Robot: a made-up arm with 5 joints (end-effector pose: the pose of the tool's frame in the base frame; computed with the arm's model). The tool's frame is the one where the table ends.
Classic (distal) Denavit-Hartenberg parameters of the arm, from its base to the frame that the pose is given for. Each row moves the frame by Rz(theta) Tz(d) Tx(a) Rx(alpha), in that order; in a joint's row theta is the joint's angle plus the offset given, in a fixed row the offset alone. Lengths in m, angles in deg.
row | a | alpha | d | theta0
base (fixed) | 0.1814 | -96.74 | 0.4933 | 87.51
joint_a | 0.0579 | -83.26 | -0.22 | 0
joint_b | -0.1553 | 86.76 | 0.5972 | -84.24
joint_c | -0.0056 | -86.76 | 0.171 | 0
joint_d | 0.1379 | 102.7 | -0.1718 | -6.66
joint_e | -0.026 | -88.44 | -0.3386 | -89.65
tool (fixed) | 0 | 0 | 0.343 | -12.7
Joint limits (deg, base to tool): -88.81..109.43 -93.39..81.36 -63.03..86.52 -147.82..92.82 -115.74..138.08
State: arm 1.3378 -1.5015 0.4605 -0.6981 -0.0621
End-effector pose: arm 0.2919 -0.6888 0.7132 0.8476 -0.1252 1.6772
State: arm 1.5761 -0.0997 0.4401 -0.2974 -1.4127
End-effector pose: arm -0.1458 -0.1421 0.3061 -1.7426 -0.3415 0.4303
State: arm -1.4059 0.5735 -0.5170 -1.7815 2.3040
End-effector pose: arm -0.0305 0.7304 0.4266 -0.6039 0.6997 1.6205
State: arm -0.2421 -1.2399 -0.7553 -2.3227 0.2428
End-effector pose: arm 0.9811 0.3691 -0.1840 -2.6132 -0.9815 -1.2648
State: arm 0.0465 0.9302 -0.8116 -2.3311 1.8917
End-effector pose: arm -0.1480 0.1051 -0.1214 -1.6145 1.7453 0.9127
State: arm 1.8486 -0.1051 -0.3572 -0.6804 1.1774
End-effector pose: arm -0.1538 -0.4139 0.7769 -0.0597 -1.0814 1.5307
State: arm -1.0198 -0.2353 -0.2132 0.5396 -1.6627
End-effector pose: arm 0.4468 0.5281 0.7208 0.6998 0.4650 -0.2172
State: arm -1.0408 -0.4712 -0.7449 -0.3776 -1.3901
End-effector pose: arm 0.3319 0.2938 0.6538 0.8502 0.0499 0.9819
